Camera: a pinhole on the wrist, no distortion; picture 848 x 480 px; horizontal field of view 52.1 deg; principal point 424.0 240.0 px. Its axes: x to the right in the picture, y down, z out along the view. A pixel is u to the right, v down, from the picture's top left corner.
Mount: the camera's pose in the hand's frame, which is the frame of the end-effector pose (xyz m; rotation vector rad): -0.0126 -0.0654 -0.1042 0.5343 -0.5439 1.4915
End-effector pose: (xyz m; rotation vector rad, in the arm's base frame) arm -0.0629 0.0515 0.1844 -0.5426 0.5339 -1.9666
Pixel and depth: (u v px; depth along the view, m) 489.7 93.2 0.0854
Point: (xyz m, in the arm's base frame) -0.1639 0.1029 0.2236
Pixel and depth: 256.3 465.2 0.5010
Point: -0.1952 0.3448 0.6041
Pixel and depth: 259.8 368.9 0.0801
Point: -0.1725 0.1346 0.2128
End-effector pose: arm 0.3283 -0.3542 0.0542 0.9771 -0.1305 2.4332
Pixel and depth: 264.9 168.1 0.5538
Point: 0.7164 0.0173 0.2142
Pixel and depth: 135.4 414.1 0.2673
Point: 0.5481 -0.1333 0.0114
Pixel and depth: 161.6 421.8 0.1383
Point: 0.4309 -0.2056 -0.0107
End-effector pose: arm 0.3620 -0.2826 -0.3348 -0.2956 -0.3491 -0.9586
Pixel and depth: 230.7 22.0 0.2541
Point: 0.1518 -0.4437 -0.2394
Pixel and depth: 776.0 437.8 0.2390
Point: 0.1848 -0.2528 -0.2221
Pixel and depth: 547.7 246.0 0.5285
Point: 0.0086 -0.3148 0.0058
